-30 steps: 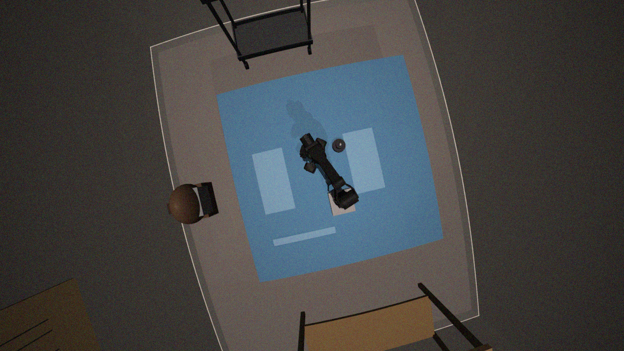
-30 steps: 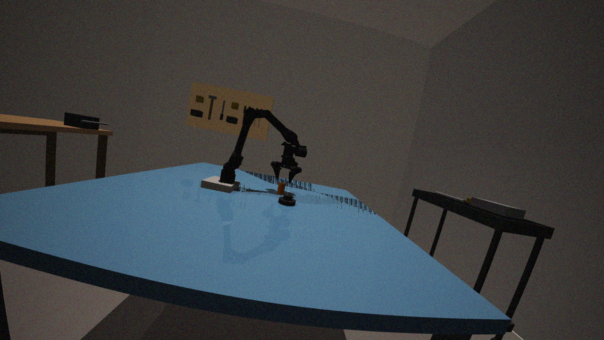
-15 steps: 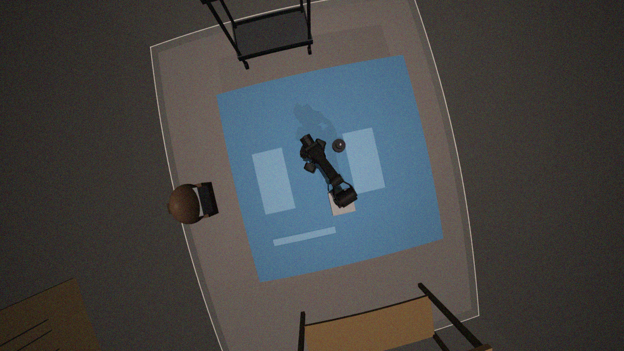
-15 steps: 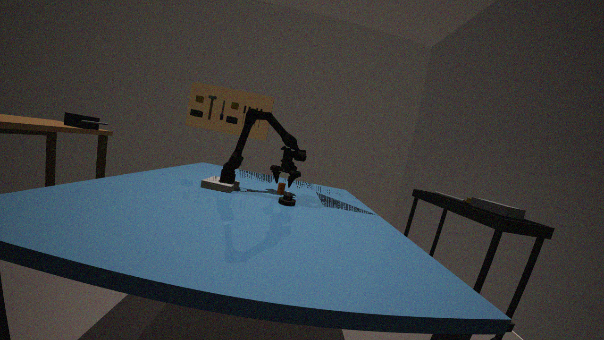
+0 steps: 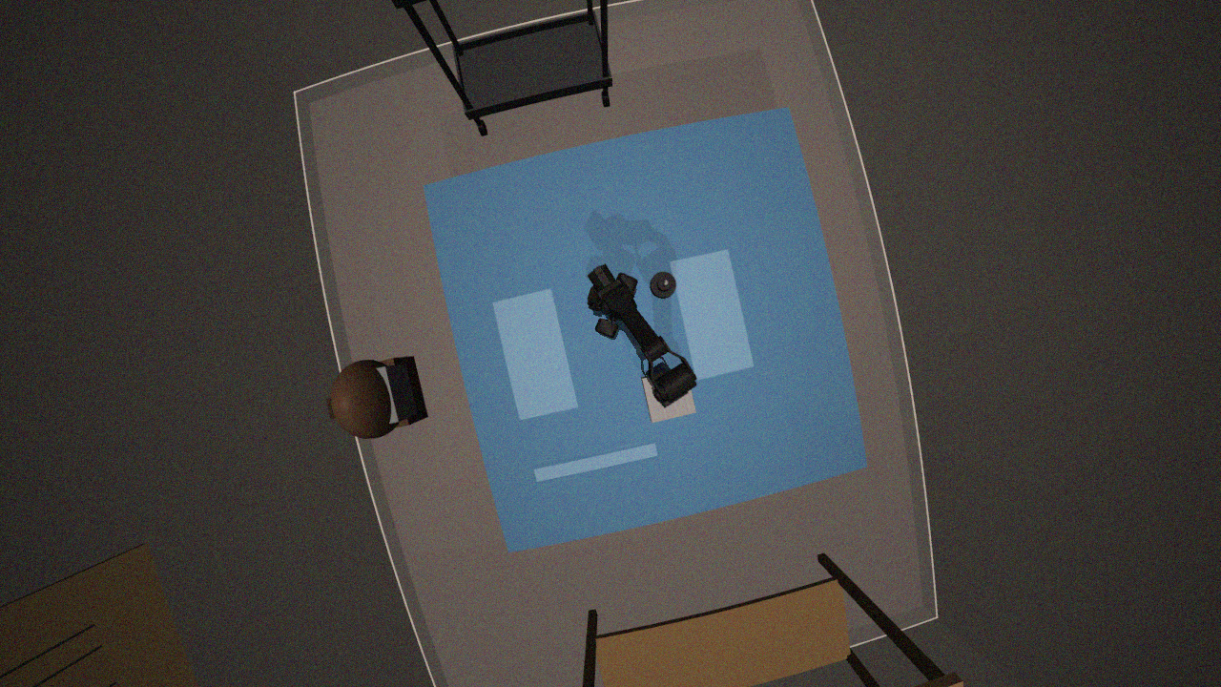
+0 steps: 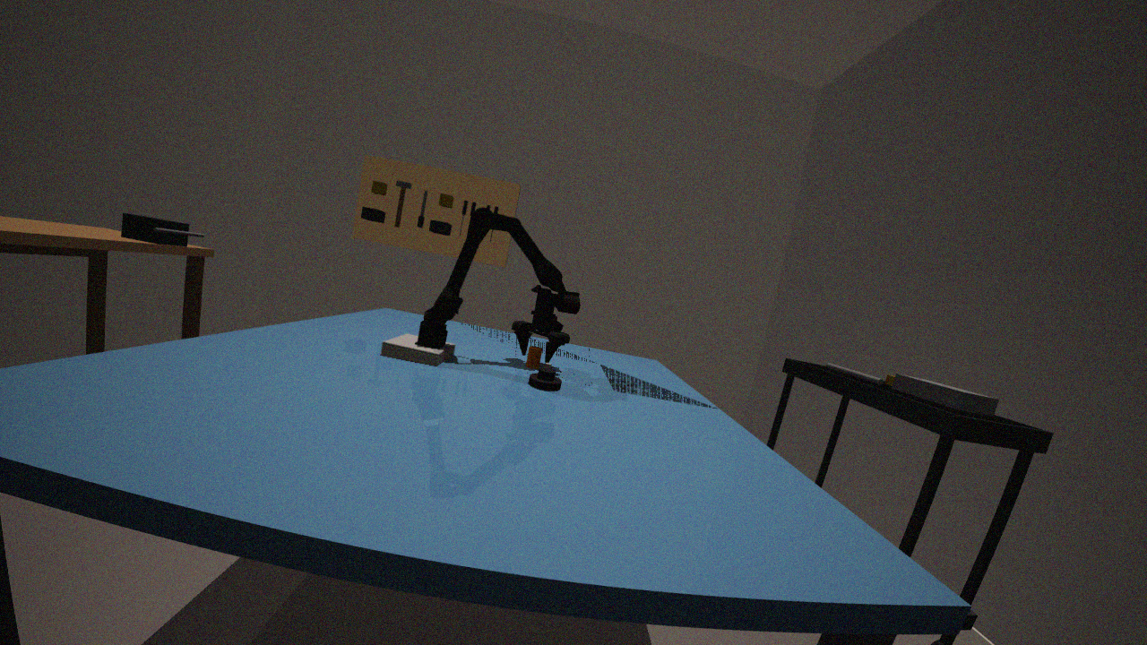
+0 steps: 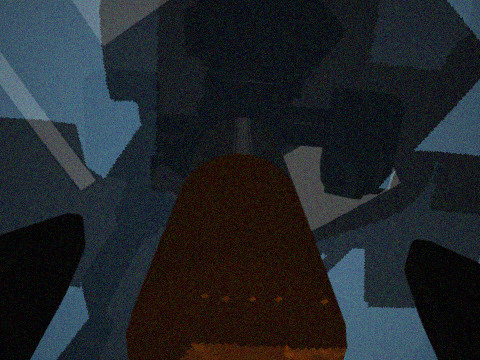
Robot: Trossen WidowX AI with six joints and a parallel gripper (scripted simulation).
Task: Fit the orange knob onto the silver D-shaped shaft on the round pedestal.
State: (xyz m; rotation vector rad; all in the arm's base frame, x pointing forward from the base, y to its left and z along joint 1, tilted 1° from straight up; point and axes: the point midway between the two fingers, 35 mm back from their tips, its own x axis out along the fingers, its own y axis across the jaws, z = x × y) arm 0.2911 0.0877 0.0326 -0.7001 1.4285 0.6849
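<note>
My gripper tip is now 2 cm below the orange knob. Also, from my gripper tip: round dark pedestal: 17 cm to the right, 3 cm ahead, 1 cm above.
</note>
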